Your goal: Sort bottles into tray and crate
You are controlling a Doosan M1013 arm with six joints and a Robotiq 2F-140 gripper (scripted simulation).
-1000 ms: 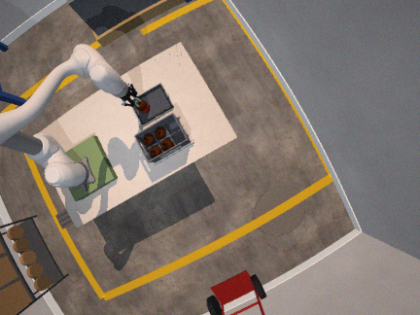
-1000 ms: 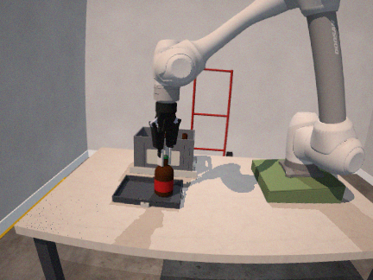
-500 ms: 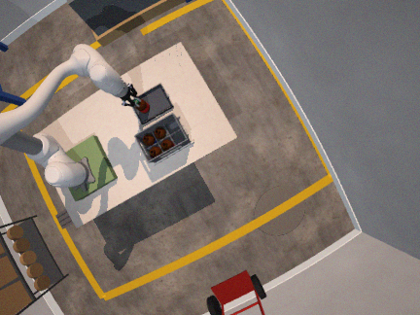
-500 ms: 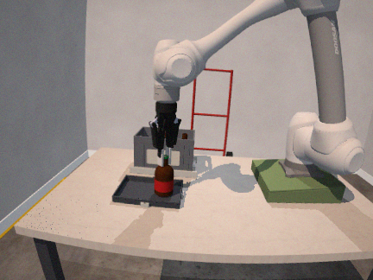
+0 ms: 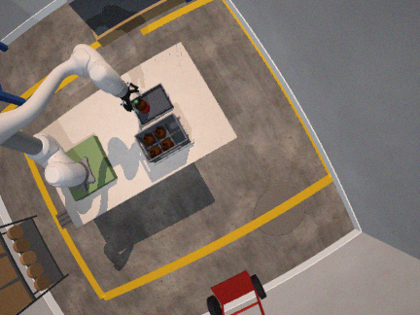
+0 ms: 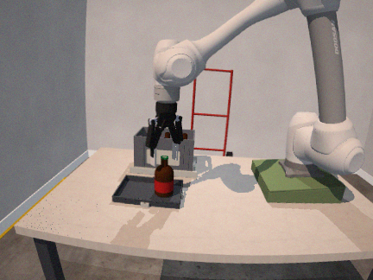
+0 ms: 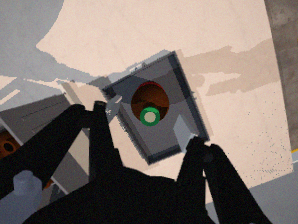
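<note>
Right now my hand is 80 mm above the bottle. Round my hand: dark tray: 150 mm below, 50 mm ahead, 10 mm to the left; crate: 270 mm to the right, 80 mm below, 60 mm ahead.
</note>
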